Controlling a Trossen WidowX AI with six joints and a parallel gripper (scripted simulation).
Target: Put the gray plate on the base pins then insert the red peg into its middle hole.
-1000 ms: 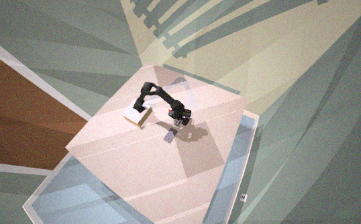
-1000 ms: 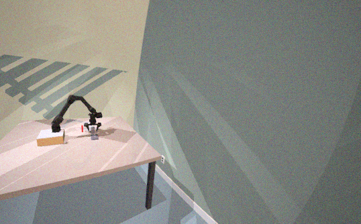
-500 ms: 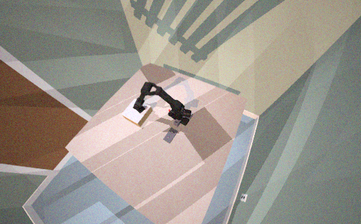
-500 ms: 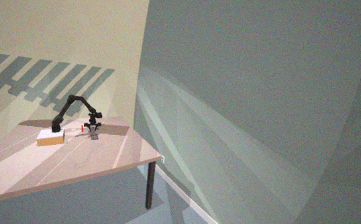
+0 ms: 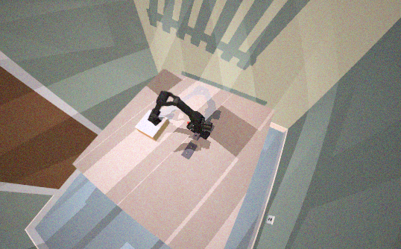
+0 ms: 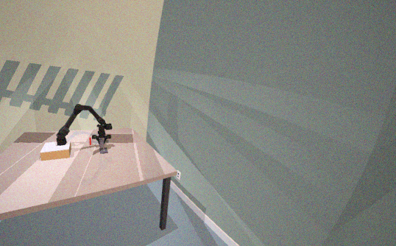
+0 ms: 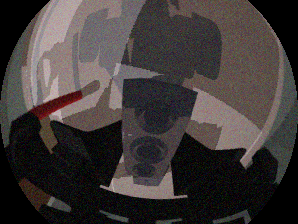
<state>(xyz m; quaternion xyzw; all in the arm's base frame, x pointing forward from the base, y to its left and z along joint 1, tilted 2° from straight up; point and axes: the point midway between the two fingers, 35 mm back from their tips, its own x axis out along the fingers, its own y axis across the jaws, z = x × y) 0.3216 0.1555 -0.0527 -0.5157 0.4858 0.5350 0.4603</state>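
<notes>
My gripper tip is 110 mm past the red peg, 30 mm below it and 10 mm to the right of it. From my gripper tip the other things lie so: gray plate: 30 mm above.
</notes>
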